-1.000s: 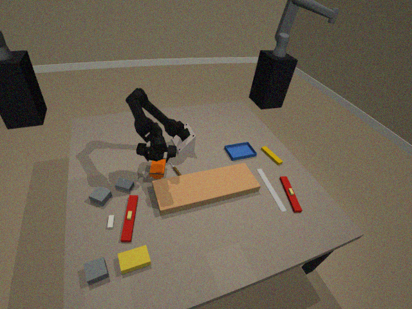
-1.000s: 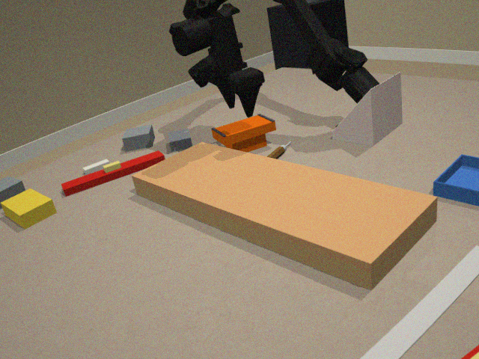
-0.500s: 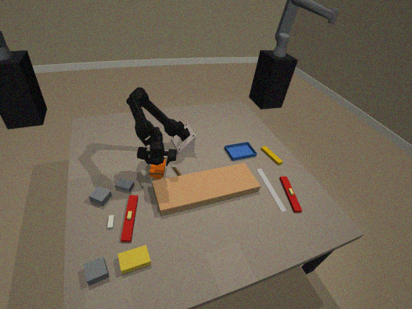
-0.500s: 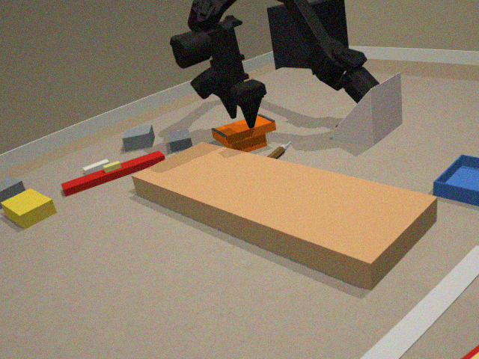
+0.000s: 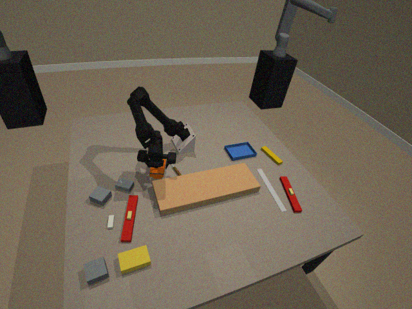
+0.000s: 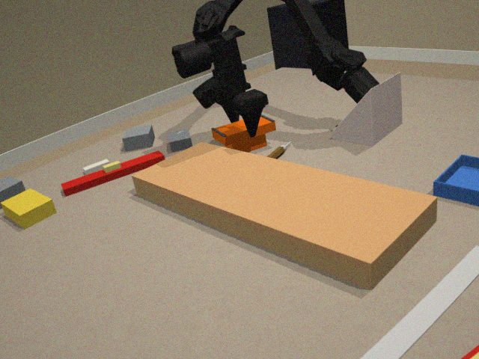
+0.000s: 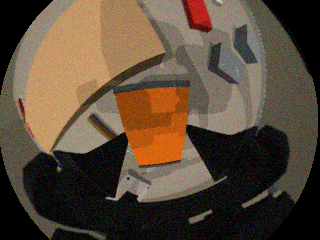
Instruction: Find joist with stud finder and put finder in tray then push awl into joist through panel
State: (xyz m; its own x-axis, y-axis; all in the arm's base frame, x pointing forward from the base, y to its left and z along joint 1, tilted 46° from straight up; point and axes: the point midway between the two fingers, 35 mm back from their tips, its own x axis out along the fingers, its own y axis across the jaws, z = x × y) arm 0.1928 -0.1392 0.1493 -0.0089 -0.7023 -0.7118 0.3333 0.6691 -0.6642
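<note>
My gripper tip is now 90 mm to the right of the awl, 30 mm above it and 10 mm past it. The rest, counted from my gripper tip: small white piece (260 mm to the right, 240 mm ahead, 30 mm below); yellow block (440 mm ahead, 190 mm to the right, 20 mm below); orange stud finder (30 mm below, 20 mm ahead).
</note>
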